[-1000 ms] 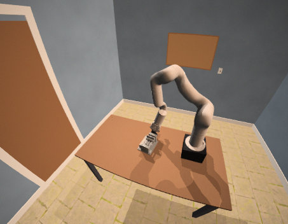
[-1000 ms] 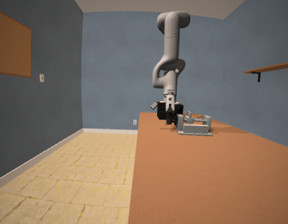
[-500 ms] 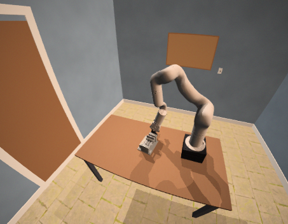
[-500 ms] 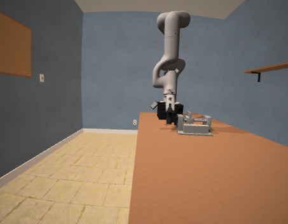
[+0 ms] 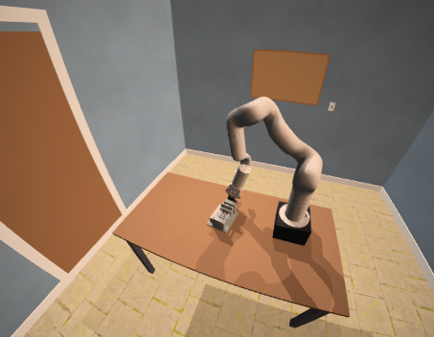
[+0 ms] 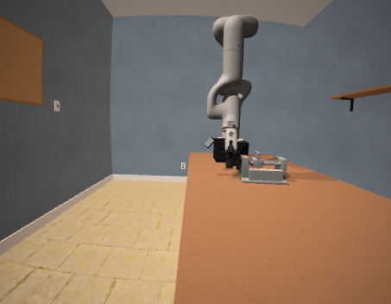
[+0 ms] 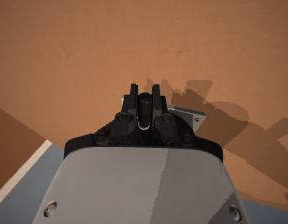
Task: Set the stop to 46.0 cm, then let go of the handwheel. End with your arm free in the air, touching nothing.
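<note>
Right now my hand is 10 mm to the right of the dark round handwheel handle. The rest, counted from my hand: black handwheel 20 mm to the left.
</note>
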